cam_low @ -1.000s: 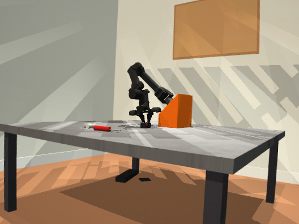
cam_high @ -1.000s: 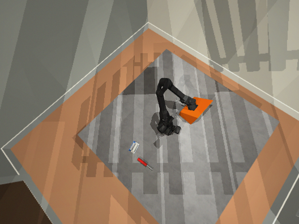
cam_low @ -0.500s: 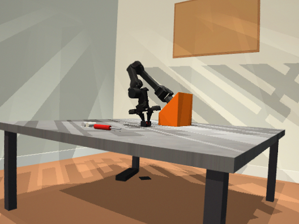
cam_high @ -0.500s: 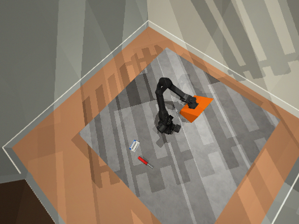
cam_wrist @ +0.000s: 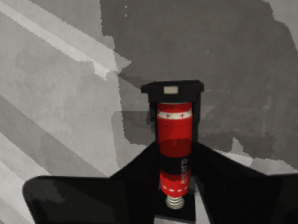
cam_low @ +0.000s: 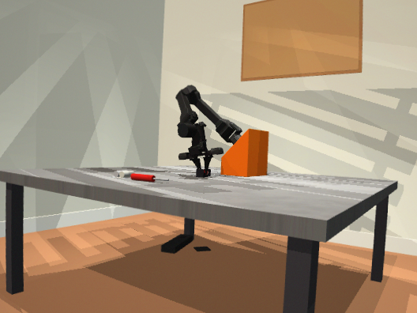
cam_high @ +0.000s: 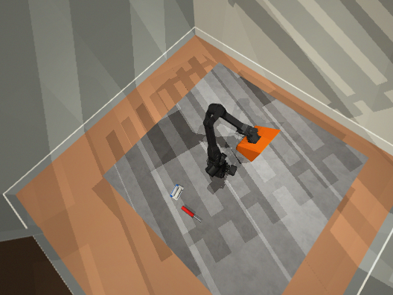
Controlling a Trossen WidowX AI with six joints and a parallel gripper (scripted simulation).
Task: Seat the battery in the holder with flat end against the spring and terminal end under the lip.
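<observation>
The battery is 1 cm above my gripper tip. Also, from my gripper tip: battery pack: 32 cm ahead, 14 cm to the right; then red-handled screwdriver: 36 cm ahead, 3 cm to the left.
</observation>
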